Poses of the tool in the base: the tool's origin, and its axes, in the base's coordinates. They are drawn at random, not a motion.
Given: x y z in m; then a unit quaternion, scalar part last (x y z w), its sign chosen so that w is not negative.
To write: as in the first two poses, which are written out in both.
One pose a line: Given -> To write
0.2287 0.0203 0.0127 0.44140 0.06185 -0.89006 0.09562 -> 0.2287 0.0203 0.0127 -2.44 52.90 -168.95
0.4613 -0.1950 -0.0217 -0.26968 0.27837 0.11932 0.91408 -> 0.4613 -0.1950 -0.0217 -31.37 34.98 4.76
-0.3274 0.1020 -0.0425 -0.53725 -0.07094 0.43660 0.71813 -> -0.3274 0.1020 -0.0425 -63.66 21.55 49.12
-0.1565 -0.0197 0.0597 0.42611 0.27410 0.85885 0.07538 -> -0.1565 -0.0197 0.0597 47.72 -43.68 149.87
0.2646 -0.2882 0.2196 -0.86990 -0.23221 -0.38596 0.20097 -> 0.2646 -0.2882 0.2196 -164.66 -49.89 22.72
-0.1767 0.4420 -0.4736 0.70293 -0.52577 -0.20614 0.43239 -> -0.1767 0.4420 -0.4736 123.27 -9.49 -68.46
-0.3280 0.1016 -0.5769 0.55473 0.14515 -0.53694 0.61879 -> -0.3280 0.1016 -0.5769 57.17 50.84 -52.87
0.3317 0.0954 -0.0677 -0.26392 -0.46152 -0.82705 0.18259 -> 0.3317 0.0954 -0.0677 56.91 -37.23 -175.79
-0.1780 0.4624 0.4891 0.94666 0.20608 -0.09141 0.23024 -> -0.1780 0.4624 0.4891 155.58 15.54 21.18
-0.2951 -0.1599 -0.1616 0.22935 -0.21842 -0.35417 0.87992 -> -0.2951 -0.1599 -0.1616 34.93 -12.82 -47.90
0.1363 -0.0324 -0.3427 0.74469 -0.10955 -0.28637 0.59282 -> 0.1363 -0.0324 -0.3427 98.01 17.25 -31.76
